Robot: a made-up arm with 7 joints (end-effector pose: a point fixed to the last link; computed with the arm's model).
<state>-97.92 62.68 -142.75 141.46 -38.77 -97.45 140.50</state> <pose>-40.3 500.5 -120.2 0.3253 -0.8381 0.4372 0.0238</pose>
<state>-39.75 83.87 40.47 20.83 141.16 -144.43 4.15</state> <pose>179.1 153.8 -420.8 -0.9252 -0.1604 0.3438 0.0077</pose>
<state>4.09 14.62 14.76 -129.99 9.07 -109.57 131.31</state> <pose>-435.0 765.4 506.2 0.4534 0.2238 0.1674 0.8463</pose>
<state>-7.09 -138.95 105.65 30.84 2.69 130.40 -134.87</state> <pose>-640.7 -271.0 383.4 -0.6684 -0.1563 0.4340 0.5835</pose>
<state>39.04 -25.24 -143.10 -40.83 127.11 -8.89 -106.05</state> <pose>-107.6 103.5 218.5 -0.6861 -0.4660 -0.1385 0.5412</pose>
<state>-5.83 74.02 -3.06 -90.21 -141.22 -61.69 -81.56</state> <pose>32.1 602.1 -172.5 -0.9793 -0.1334 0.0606 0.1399</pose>
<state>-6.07 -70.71 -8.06 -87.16 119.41 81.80 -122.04</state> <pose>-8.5 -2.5 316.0 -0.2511 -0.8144 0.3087 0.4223</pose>
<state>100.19 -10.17 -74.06 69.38 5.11 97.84 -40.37</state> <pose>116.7 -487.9 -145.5 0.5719 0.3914 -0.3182 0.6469</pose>
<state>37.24 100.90 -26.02 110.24 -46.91 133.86 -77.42</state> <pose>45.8 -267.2 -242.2 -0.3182 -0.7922 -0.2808 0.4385</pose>
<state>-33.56 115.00 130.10 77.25 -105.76 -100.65 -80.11</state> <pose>-323.3 -235.7 373.5 0.2330 -0.8961 0.1682 0.3384</pose>
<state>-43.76 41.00 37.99 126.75 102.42 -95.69 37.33</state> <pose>-82.5 -311.8 -238.1 0.4603 0.0120 -0.7853 0.4140</pose>
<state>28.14 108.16 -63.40 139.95 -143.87 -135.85 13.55</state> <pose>6.1 -360.6 -326.4 0.0612 0.3703 -0.8847 0.2764</pose>
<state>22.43 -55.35 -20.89 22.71 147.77 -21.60 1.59</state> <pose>568.8 174.9 -27.4 -0.8557 0.2018 0.1703 0.4450</pose>
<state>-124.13 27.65 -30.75 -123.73 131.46 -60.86 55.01</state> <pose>-514.0 -656.1 489.2 0.1700 -0.4207 -0.8591 0.2368</pose>
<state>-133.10 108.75 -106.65 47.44 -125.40 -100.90 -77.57</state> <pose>-232.8 156.6 482.1 -0.1845 -0.4523 0.6815 0.5449</pose>
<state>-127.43 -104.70 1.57 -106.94 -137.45 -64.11 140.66</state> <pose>469.1 -61.8 441.3 -0.1035 0.1385 -0.8635 0.4737</pose>
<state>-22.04 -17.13 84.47 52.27 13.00 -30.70 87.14</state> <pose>-583.7 948.6 -1.9 -0.3247 0.3304 0.0428 0.8852</pose>
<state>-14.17 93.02 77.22 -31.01 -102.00 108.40 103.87</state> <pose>-449.4 273.6 -718.1 -0.2742 0.7522 -0.5069 0.3195</pose>
